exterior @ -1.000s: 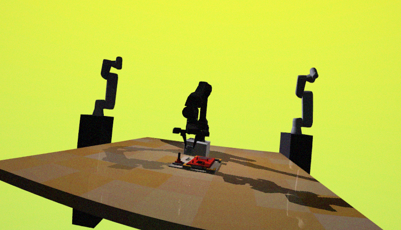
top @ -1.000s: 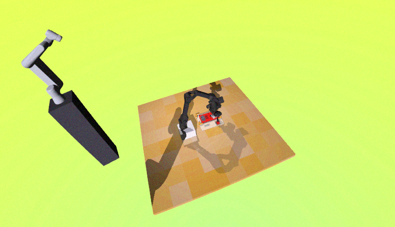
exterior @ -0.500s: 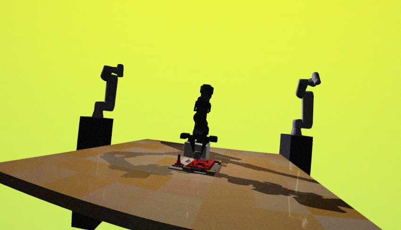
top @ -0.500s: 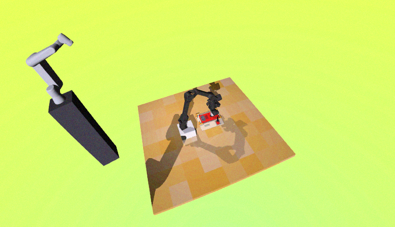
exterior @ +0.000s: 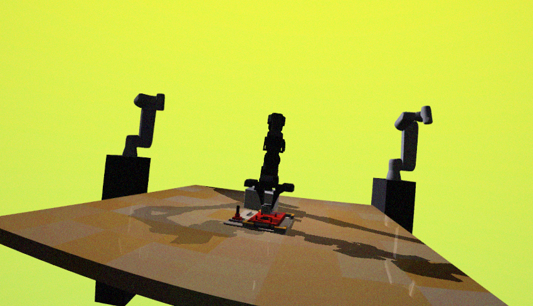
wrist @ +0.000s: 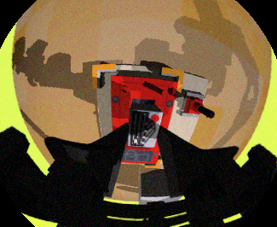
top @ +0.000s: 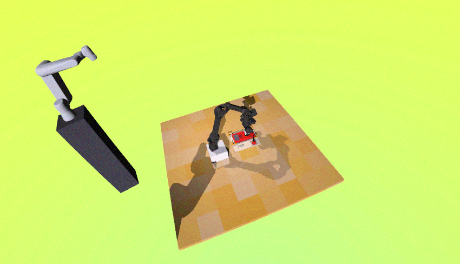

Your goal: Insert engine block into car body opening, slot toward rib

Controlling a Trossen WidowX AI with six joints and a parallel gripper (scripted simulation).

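Now: the engine block 10 mm below my gripper tip. The rest, counted from my gripper tip: pale base plate 50 mm below, 40 mm behind; then black post 110 mm to the right, 30 mm below, 10 mm behind.
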